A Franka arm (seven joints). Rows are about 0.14 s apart.
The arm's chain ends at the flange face. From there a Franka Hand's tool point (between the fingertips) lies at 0.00 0.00 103.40 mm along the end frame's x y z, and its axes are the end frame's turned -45 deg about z.
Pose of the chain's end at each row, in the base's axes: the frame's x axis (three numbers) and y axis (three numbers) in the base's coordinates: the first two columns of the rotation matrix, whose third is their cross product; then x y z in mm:
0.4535, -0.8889, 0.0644, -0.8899, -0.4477, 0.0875, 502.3, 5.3, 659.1
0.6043, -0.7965, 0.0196, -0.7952, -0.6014, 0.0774, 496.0, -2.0, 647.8
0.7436, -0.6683, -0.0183, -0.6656, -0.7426, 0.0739, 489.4, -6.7, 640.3
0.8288, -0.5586, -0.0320, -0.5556, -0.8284, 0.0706, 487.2, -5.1, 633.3
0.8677, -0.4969, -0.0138, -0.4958, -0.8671, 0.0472, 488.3, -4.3, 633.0
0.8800, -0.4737, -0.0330, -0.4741, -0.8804, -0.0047, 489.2, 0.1, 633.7
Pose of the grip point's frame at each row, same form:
0.9499, -0.3120, -0.0163, -0.3086, -0.9451, 0.1074, 497.2, -4.7, 556.3
0.9896, -0.1380, -0.0409, -0.1350, -0.9885, 0.0686, 490.8, -8.4, 544.7
0.9965, 0.0525, -0.0652, 0.0552, -0.9977, 0.0393, 482.9, -11.1, 537.2
0.9789, 0.1908, -0.0725, 0.1932, -0.9808, 0.0273, 480.4, -9.3, 530.2
0.9641, 0.2618, -0.0431, 0.2630, -0.9645, 0.0236, 484.6, -7.8, 529.7
0.9575, 0.2876, -0.0200, 0.2870, -0.9575, -0.0267, 486.4, 2.1, 530.4

